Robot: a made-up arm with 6 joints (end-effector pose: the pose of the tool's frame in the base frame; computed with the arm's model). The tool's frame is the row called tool.
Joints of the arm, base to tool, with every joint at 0 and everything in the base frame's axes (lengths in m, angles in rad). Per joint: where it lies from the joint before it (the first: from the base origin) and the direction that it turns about. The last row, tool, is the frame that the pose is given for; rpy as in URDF.
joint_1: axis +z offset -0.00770 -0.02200 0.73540
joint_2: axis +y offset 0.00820 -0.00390 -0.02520
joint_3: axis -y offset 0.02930 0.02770 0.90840
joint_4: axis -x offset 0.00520 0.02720 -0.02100
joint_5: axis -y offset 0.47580 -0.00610 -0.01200
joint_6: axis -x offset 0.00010 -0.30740 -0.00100
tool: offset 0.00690 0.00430 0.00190 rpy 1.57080 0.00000 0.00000
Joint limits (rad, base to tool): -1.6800..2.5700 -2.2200..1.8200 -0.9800..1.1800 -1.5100..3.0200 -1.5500..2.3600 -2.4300..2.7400
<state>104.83 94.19 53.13 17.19 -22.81 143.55</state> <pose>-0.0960 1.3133 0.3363 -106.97 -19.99 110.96</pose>
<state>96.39 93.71 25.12 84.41 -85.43 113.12</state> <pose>-0.1597 1.3251 0.2847 177.84 4.57 -9.71</pose>
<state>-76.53 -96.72 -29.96 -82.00 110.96 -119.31</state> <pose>-0.0884 0.3705 0.9385 -24.61 8.61 175.08</pose>
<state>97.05 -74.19 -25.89 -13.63 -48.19 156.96</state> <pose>0.2978 -0.4386 1.2694 -38.69 -54.05 96.29</pose>
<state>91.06 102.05 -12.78 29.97 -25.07 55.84</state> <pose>0.2038 0.7755 0.0014 -106.92 88.57 30.01</pose>
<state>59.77 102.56 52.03 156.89 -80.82 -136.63</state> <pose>0.3508 1.2607 0.1884 67.83 -5.27 44.82</pose>
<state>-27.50 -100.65 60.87 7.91 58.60 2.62</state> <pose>-1.3270 0.3762 0.7094 74.21 108.95 -110.99</pose>
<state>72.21 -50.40 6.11 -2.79 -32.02 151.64</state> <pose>0.1340 -0.4445 1.6849 -35.17 -55.33 53.24</pose>
